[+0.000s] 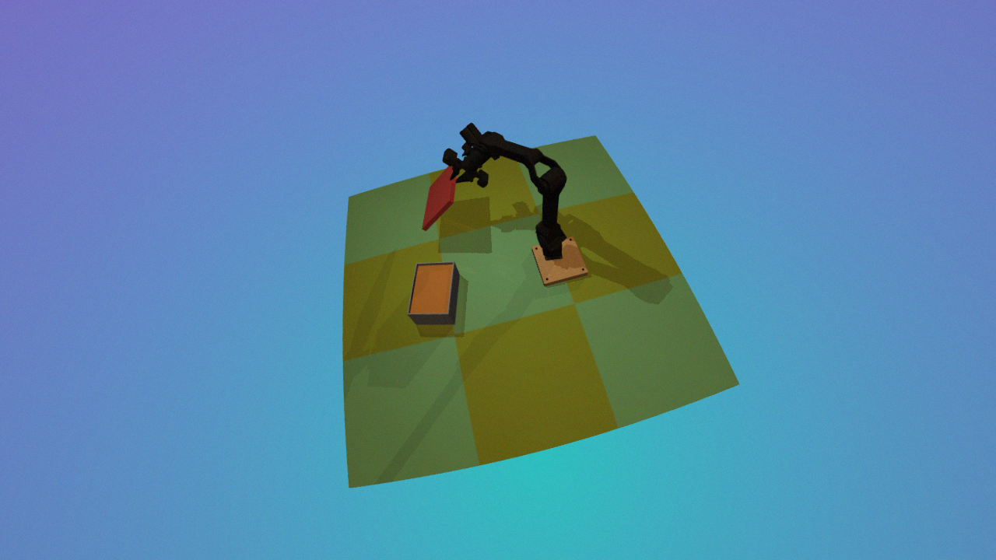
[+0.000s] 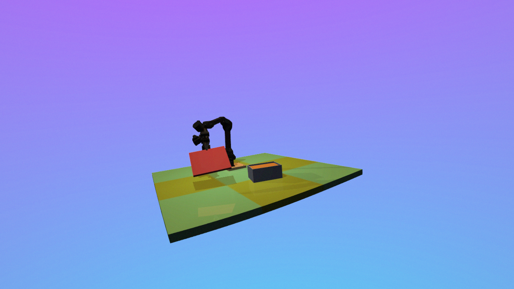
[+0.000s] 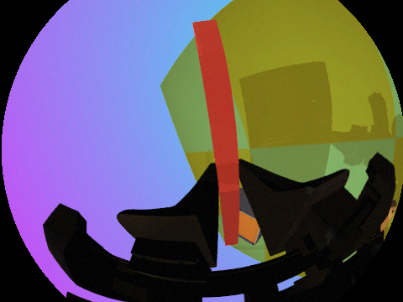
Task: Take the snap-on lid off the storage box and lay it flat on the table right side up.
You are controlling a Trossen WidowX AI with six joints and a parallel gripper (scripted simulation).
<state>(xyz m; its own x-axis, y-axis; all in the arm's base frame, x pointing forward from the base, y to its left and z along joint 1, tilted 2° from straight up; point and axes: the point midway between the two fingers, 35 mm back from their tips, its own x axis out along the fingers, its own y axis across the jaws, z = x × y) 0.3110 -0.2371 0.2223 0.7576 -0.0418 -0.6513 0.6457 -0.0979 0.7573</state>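
Right now my gripper tip is 60 mm short of the red lid and 50 mm above it. Also, from my gripper tip: storage box 100 mm ahead, 370 mm to the left, 180 mm below.
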